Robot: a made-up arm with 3 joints. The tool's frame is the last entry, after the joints. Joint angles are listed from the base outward.
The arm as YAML. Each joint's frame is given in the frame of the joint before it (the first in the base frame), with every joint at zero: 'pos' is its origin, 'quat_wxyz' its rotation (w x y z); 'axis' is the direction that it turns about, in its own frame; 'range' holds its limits. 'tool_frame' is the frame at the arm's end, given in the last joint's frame.
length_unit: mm
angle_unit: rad
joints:
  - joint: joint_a
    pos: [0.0, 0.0, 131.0]
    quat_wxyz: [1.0, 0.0, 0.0, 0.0]
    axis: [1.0, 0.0, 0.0]
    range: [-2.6, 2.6]
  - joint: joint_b
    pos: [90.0, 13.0, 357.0]
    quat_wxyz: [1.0, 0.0, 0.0, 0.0]
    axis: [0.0, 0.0, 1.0]
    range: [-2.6, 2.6]
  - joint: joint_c
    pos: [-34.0, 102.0, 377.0]
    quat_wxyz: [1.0, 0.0, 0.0, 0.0]
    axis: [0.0, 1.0, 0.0]
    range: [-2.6, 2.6]
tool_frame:
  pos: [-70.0, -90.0, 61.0]
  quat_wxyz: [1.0, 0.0, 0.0, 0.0]
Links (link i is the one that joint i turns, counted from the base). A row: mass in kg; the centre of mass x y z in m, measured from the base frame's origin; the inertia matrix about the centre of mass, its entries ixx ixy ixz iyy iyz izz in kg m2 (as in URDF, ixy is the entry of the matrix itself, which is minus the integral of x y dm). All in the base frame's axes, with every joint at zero. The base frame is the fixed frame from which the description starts. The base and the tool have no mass.
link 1: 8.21; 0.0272 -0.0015 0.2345; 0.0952 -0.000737 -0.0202 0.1 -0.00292 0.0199
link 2: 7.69; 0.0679 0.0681 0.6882; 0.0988 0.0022 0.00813 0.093 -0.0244 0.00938
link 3: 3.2; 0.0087 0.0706 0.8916; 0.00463 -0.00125 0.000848 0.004 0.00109 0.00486
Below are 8 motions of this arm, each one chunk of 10 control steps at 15 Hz.
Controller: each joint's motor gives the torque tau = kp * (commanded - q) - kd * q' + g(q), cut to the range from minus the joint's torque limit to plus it. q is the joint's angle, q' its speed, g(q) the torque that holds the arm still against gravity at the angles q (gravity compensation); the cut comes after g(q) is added. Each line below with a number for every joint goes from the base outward.
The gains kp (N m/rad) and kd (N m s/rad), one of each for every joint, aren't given. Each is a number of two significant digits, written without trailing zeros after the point. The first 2 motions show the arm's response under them.
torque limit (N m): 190 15 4.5
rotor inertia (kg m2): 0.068 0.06 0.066
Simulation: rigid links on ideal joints. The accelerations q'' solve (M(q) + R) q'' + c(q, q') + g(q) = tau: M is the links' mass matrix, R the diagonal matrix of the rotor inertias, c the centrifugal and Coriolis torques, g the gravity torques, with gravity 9.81 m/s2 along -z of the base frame. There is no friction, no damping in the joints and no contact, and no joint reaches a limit. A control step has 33 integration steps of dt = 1/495 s. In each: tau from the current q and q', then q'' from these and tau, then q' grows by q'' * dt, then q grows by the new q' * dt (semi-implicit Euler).
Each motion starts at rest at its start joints. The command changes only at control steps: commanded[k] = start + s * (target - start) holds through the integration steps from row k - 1 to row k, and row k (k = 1, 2, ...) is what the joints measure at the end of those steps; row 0 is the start. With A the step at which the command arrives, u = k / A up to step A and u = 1 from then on. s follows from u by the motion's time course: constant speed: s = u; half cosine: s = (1 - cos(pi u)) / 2; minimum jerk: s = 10 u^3 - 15 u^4 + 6 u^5; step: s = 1 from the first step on.
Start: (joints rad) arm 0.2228 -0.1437 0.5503
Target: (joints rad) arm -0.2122 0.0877 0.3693
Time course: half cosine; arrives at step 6
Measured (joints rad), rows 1 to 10:
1: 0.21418 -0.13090 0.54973
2: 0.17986 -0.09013 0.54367
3: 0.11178 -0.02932 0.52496
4: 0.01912 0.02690 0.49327
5: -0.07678 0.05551 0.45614
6: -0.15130 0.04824 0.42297
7: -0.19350 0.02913 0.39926
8: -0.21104 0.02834 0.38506
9: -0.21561 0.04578 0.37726
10: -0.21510 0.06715 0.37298
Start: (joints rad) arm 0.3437 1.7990 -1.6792
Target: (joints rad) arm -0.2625 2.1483 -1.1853
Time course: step
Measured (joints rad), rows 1 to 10:
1: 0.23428 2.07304 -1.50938
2: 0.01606 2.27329 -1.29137
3: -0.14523 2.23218 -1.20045
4: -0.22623 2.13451 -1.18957
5: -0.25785 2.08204 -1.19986
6: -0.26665 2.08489 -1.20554
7: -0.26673 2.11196 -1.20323
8: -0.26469 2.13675 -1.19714
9: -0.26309 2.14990 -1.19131
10: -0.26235 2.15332 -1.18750
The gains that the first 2 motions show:
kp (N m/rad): 1000 29 12
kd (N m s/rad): 110 2.5 1.8
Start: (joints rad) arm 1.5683 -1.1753 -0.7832
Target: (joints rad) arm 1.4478 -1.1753 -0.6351
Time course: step
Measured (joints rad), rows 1 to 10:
1: 1.53163 -1.21483 -0.75270
2: 1.48816 -1.20686 -0.70663
3: 1.46223 -1.17044 -0.67256
4: 1.45036 -1.14934 -0.65283
5: 1.44649 -1.14943 -0.64284
6: 1.44616 -1.15961 -0.63822
7: 1.44686 -1.16970 -0.63626
8: 1.44753 -1.17556 -0.63549
9: 1.44787 -1.17744 -0.63521
10: 1.44795 -1.17714 -0.63512

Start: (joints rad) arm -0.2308 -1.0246 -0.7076
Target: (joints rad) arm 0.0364 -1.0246 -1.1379
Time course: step
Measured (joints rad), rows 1 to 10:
1: -0.15826 -0.96722 -0.79741
2: -0.05777 -0.96804 -0.92069
3: 0.00292 -1.02281 -1.01879
4: 0.02962 -1.06310 -1.08460
5: 0.03834 -1.06841 -1.12099
6: 0.03946 -1.05331 -1.13663
7: 0.03830 -1.03610 -1.14088
8: 0.03709 -1.02545 -1.14054
9: 0.03643 -1.02167 -1.13923
10: 0.03623 -1.02180 -1.13828

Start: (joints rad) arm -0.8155 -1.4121 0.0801
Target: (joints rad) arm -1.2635 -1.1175 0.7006
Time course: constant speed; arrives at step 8
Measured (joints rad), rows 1 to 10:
1: -0.83234 -1.42519 0.10699
2: -0.86877 -1.41671 0.15806
3: -0.91762 -1.37724 0.21995
4: -0.97273 -1.32195 0.28573
5: -1.02999 -1.26660 0.35335
6: -1.08730 -1.21847 0.42304
7: -1.14398 -1.17761 0.49525
8: -1.20013 -1.14099 0.56980
9: -1.23950 -1.09992 0.61563
10: -1.25864 -1.07974 0.63824

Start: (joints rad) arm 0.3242 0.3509 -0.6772
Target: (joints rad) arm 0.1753 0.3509 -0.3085
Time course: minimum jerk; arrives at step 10
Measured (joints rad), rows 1 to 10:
1: 0.32379 0.35161 -0.67651
2: 0.32102 0.35549 -0.67155
3: 0.31330 0.36249 -0.65676
4: 0.29904 0.36923 -0.62792
5: 0.27853 0.37184 -0.58449
6: 0.25392 0.36829 -0.53002
7: 0.22857 0.35913 -0.47119
8: 0.20618 0.34693 -0.41599
9: 0.18965 0.33540 -0.37148
10: 0.17999 0.32857 -0.34126

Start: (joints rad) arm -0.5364 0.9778 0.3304
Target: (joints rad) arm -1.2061 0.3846 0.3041
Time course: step
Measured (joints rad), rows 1 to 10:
1: -0.66828 1.14338 0.24450
2: -0.90099 1.04849 0.22300
3: -1.06952 0.55718 0.28945
4: -1.17258 0.13509 0.33600
5: -1.21922 -0.06732 0.34648
6: -1.23098 0.03296 0.34312
7: -1.22497 0.22381 0.32948
8: -1.21363 0.35243 0.31463
9: -1.20542 0.40921 0.30437
10: -1.20231 0.41989 0.29938

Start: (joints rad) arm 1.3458 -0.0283 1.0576
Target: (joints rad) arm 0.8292 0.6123 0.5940
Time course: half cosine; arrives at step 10
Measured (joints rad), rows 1 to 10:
1: 1.34202 -0.01979 1.05577
2: 1.32637 0.01108 1.04658
3: 1.29287 0.06860 1.02372
4: 1.24081 0.14739 0.98445
5: 1.17383 0.23785 0.93075
6: 1.09827 0.32946 0.86808
7: 1.02164 0.41271 0.80344
8: 0.95153 0.48010 0.74356
9: 0.89478 0.52632 0.69395
10: 0.85687 0.54819 0.65865

